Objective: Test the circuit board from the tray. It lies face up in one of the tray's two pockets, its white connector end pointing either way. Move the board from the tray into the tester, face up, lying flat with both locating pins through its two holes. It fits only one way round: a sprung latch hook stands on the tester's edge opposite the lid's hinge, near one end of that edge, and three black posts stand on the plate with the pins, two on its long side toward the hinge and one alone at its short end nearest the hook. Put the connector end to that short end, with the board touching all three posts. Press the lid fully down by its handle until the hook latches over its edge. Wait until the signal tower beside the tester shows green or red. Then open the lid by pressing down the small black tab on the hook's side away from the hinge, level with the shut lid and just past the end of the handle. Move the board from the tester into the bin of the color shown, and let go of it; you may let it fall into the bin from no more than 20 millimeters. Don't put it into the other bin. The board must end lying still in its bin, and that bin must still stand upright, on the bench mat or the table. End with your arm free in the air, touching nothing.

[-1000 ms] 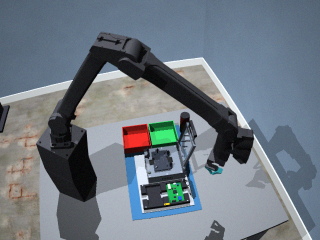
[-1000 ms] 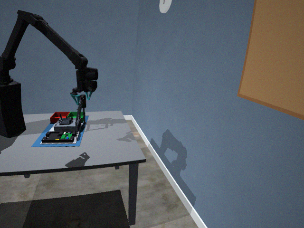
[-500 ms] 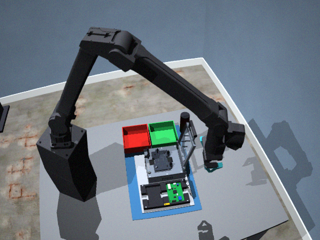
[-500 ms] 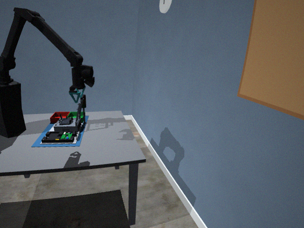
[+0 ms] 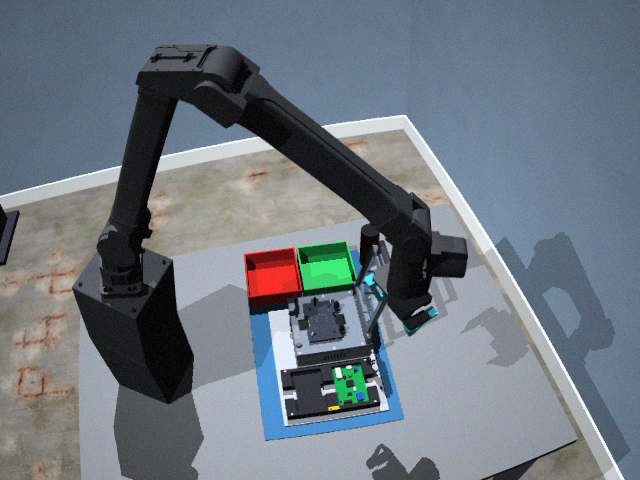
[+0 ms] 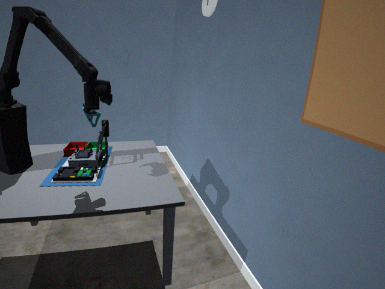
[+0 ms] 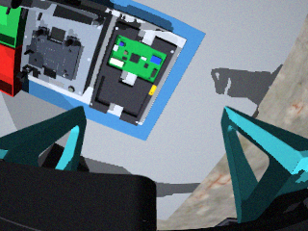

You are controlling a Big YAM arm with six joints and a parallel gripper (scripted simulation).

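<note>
My gripper is now 80 mm past the green circuit board, 30 mm to the right of it and 300 mm above it. Round my hand: black latch hook 160 mm behind, 260 mm to the left, 230 mm below; then clear lid 20 mm ahead, 200 mm to the left, 130 mm below; then green bin 50 mm behind, 400 mm to the left, 300 mm below.
</note>
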